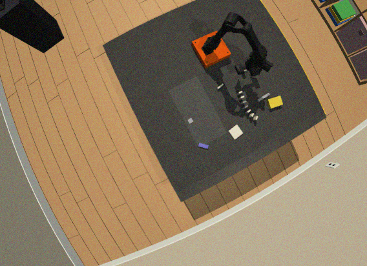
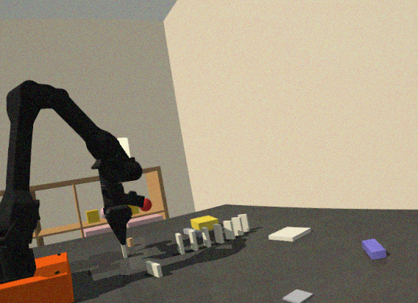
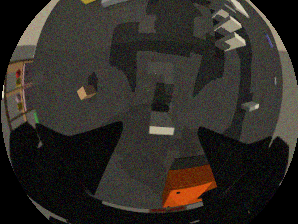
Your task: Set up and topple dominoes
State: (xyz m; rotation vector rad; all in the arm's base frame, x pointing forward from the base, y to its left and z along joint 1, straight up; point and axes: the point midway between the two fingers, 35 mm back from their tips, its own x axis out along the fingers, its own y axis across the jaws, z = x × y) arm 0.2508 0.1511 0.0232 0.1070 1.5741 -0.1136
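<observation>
Now: the small tan cube 110 mm to the left of my gripper tip, 50 mm ahead of it and 30 mm below it. Round my gripper tip: white tile (330 mm ahead, 280 mm to the right, 40 mm below); grey bar (230 mm ahead, 40 mm below, 30 mm to the left); yellow block (300 mm ahead, 90 mm to the left, 30 mm below).
</observation>
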